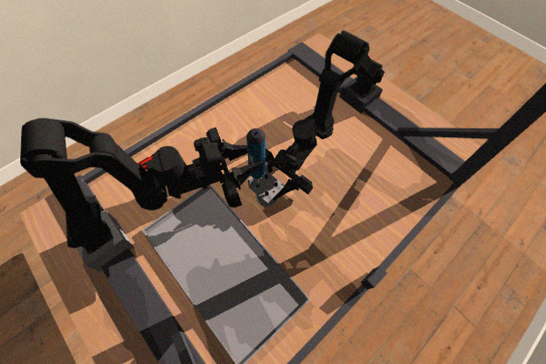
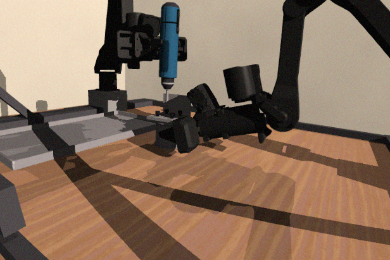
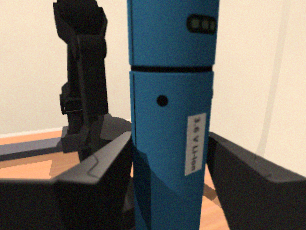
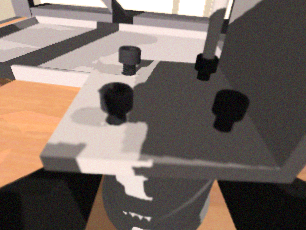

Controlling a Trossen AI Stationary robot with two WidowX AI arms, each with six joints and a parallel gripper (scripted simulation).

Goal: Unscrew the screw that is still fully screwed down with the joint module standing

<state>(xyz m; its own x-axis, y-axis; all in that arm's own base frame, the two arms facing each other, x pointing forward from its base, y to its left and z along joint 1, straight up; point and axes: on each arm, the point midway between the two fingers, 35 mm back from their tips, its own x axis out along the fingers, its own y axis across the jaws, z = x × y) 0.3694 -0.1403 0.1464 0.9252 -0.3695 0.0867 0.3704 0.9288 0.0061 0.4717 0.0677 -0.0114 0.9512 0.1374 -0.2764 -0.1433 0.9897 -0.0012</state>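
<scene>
Now: right hand 1 cm past the joint module, 3 cm to the right of it and 1 cm above it. The rest, counted from my right hand: screw (1 cm ahead, 5 cm to the left, 3 cm above); then grey bracket (1 cm behind, 3 cm to the left, 3 cm above); then grey mat (10 cm behind, 23 cm to the left, 3 cm below).
</scene>
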